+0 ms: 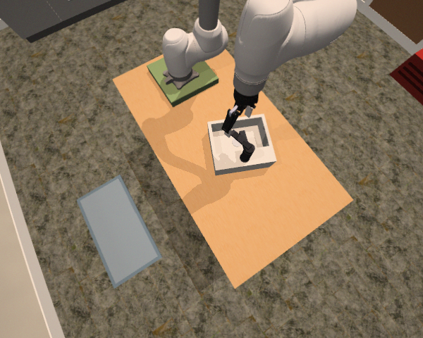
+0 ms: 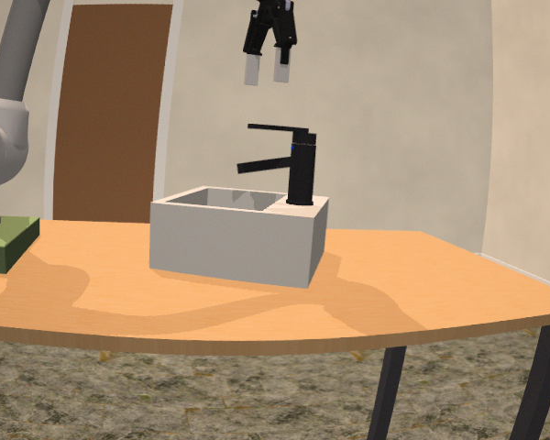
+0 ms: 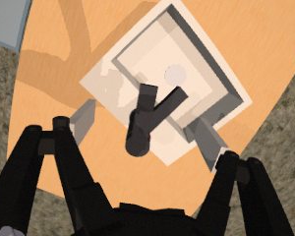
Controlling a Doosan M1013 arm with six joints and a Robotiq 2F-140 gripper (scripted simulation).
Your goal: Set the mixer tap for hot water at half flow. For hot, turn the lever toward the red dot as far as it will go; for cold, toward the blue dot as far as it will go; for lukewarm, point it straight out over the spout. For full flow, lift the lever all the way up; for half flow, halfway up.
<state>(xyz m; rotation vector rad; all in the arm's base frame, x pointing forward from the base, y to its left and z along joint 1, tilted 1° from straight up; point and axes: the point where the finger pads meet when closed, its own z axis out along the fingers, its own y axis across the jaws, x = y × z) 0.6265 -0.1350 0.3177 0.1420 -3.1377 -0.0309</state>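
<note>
The lever lies 100 mm below my hand and 40 mm ahead of it. Round my hand: black mixer tap 150 mm below, 70 mm ahead, 10 mm to the left; white basin 330 mm below, 70 mm to the left, 10 mm behind.
</note>
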